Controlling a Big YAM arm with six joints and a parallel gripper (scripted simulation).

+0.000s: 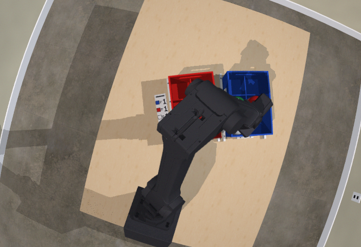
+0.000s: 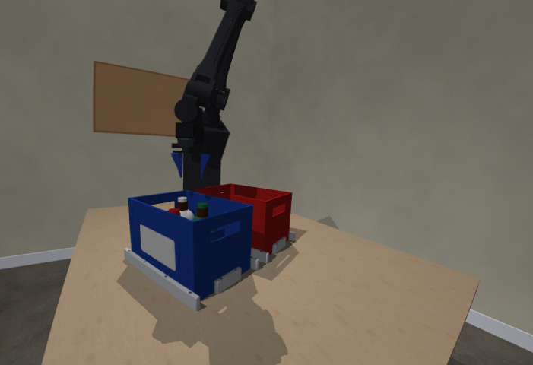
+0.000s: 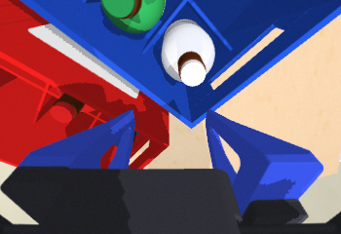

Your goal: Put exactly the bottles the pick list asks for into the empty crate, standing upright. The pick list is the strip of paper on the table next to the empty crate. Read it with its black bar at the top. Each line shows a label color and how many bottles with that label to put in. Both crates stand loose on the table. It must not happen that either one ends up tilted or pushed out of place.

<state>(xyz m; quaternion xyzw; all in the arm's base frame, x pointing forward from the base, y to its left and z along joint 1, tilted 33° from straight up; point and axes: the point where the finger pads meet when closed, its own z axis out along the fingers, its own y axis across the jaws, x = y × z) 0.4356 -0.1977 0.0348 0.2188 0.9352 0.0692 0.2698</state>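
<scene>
Right now the white-label bottle is 14 cm below my hand and 3 cm to the right of it. Also, from my hand: green-label bottle (14 cm below, 9 cm ahead); blue-label bottle (14 cm below, 10 cm to the left, 5 cm behind); blue crate (15 cm below, 10 cm ahead, 4 cm to the right).
</scene>
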